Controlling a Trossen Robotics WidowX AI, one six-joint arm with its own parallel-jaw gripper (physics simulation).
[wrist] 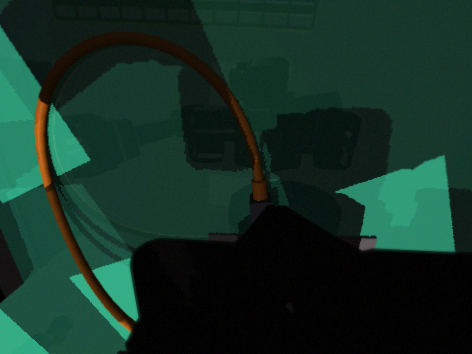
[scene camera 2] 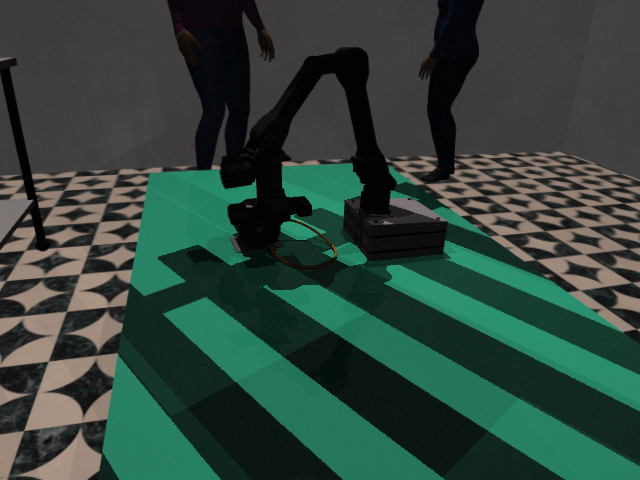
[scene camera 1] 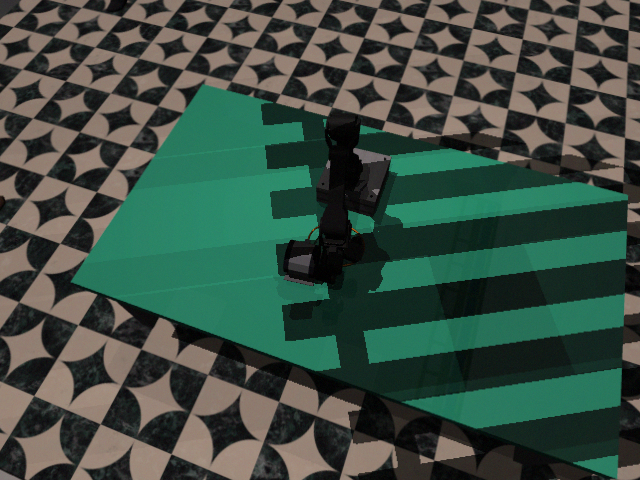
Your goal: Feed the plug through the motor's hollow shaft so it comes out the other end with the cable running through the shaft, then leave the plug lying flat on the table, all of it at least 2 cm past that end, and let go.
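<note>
The motor is a dark block with a grey face, standing on a small plate on the green table. My gripper is low beside it, with its fingers shut together. In the wrist view the small dark plug with an orange collar lies right at the fingertips, partly hidden by them; I see nothing held between the fingers. The orange cable runs from the plug in a wide loop on the table.
The arm's base block stands close behind the motor. Two people stand beyond the far end of the table. Dark shadow bands cross the table top.
</note>
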